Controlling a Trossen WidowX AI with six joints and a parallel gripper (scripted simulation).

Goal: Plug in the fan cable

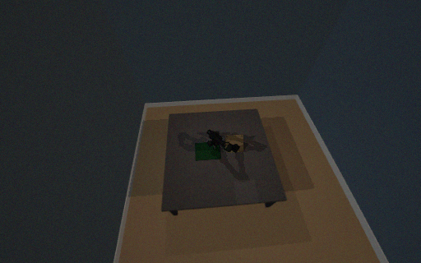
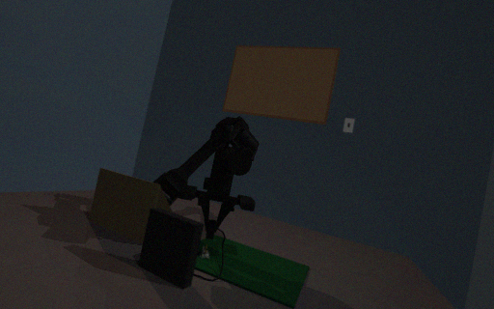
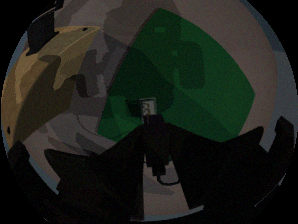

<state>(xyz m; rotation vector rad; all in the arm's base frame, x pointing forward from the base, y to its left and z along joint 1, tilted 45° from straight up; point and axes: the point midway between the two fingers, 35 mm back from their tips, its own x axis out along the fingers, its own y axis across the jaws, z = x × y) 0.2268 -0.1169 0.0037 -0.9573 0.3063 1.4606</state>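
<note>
Right now the green board is 9 cm ahead of my gripper tip, 8 cm below it and 3 cm to the left of it. From my gripper tip the other things lie so: dark plug (1 cm to the right, 1 cm above); black fan (14 cm to the right, 3 cm behind).
</note>
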